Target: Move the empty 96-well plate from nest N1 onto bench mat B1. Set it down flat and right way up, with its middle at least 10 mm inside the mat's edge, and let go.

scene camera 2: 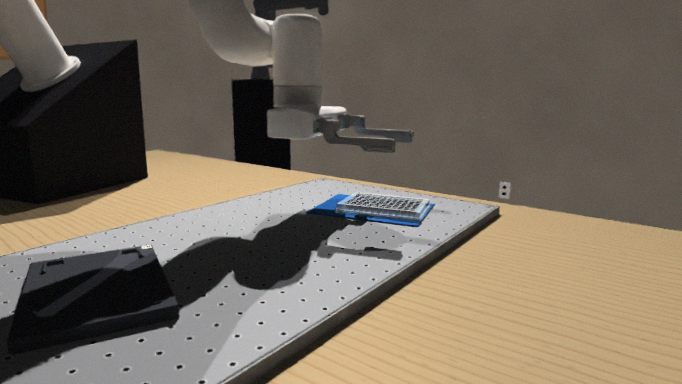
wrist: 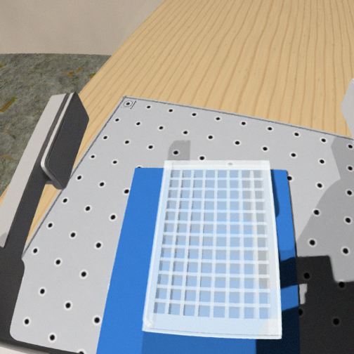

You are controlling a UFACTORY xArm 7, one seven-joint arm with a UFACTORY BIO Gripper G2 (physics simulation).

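Frame: origin at the arm's base, x ahead, y left, z up, level; millimetres.
Seen in the pictures: hand at its tool point: (scene camera 2: 389, 140); arm's base at its link origin: (scene camera 2: 51, 75).
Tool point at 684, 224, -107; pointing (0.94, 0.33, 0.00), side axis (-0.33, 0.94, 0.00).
Note:
Pixels of each thing's middle, then the offset from my tool point to it, as dx, dy, dz. Level surfaces: height alone.
- clear 96-well plate at the middle of its body: (scene camera 2: 384, 205) -5, -1, -101
- blue bench mat at its surface level: dz -108
- dark nest block at the middle of its body: (scene camera 2: 95, 286) -53, -407, -103
- grey perforated board at its surface level: dz -110
- wooden table at its surface level: dz -123
The clear 96-well plate (scene camera 2: 384, 204) (wrist: 215, 240) lies flat, wells up, on the blue bench mat (scene camera 2: 326, 204) (wrist: 122, 250). It sits towards the mat's far end in the wrist view, where its end edge appears level with or slightly over the mat's edge; its middle is well inside. My gripper (scene camera 2: 403, 141) (wrist: 209, 124) is open and empty, high above the plate and apart from it. In the wrist view the left finger shows beside the mat and a sliver of the right finger shows at the right edge. A dark nest block (scene camera 2: 125, 290) stands at lower left with no plate on it.
The mat lies on a grey perforated board (scene camera 2: 300, 320) (wrist: 70, 240) near its far corner, on the wooden table (scene camera 2: 525, 300) (wrist: 250, 60). A large black block (scene camera 2: 90, 125) with a white cylinder on it stands at back left. The arm's shadow crosses the board.

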